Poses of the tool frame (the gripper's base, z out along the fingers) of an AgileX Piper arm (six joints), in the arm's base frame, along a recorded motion.
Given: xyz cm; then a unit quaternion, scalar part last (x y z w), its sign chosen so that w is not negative.
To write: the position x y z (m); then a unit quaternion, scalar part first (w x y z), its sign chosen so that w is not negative. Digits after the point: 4 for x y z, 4 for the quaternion.
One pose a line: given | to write
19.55, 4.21, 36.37, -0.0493, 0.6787, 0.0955, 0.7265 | 0.1955, 0.0421, 0.3637, 0.7265, -0.0493, 0.6787, 0.0955
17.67, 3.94, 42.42, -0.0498, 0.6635, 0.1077, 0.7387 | 0.1767, 0.0394, 0.4242, 0.7387, -0.0498, 0.6635, 0.1077
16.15, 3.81, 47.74, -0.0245, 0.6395, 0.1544, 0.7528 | 0.1615, 0.0381, 0.4774, 0.7528, -0.0245, 0.6395, 0.1544
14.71, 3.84, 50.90, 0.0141, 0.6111, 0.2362, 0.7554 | 0.1471, 0.0384, 0.5090, 0.7554, 0.0141, 0.6111, 0.2362
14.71, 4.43, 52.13, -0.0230, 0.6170, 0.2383, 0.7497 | 0.1471, 0.0443, 0.5213, 0.7497, -0.0230, 0.6170, 0.2383
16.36, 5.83, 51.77, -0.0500, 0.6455, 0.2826, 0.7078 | 0.1636, 0.0583, 0.5177, 0.7078, -0.0500, 0.6455, 0.2826
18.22, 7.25, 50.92, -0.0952, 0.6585, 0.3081, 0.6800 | 0.1822, 0.0725, 0.5092, 0.6800, -0.0952, 0.6585, 0.3081
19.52, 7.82, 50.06, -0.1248, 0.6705, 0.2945, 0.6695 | 0.1952, 0.0782, 0.5006, 0.6695, -0.1248, 0.6705, 0.2945
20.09, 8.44, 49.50, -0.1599, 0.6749, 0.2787, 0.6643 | 0.2009, 0.0844, 0.4950, 0.6643, -0.1599, 0.6749, 0.2787
